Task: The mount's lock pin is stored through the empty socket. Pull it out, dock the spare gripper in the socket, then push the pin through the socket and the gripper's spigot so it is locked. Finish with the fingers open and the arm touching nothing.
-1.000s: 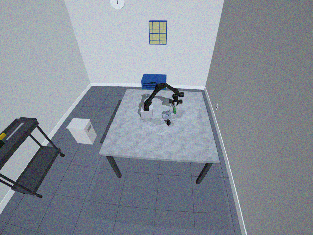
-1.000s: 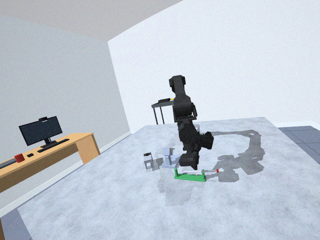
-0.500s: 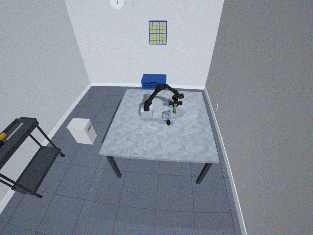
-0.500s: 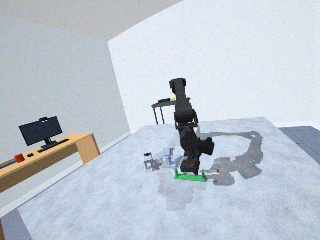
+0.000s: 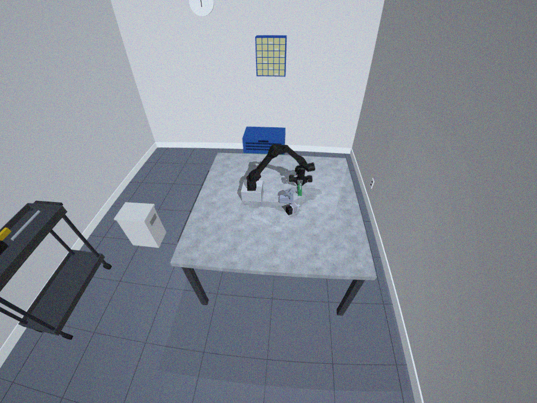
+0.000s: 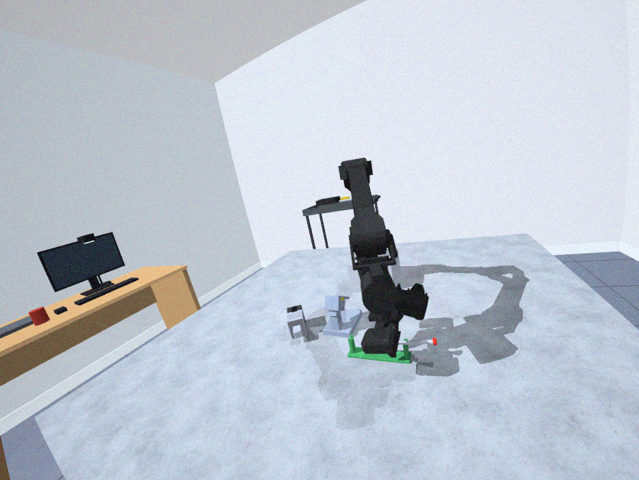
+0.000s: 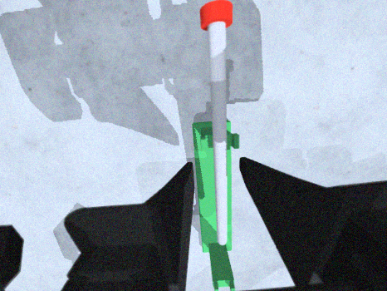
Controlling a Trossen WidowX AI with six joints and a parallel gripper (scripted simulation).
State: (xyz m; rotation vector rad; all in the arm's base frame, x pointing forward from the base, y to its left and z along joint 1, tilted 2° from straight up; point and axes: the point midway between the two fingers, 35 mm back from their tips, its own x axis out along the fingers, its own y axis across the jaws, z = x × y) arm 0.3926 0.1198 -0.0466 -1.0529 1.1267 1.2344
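The green cradle is 4 cm to the right of my gripper tip. From my gripper tip the other things lie so: spare gripper: 8 cm behind, 28 cm to the right, 1 cm above; then mount: 11 cm behind, 15 cm to the right, 3 cm above.
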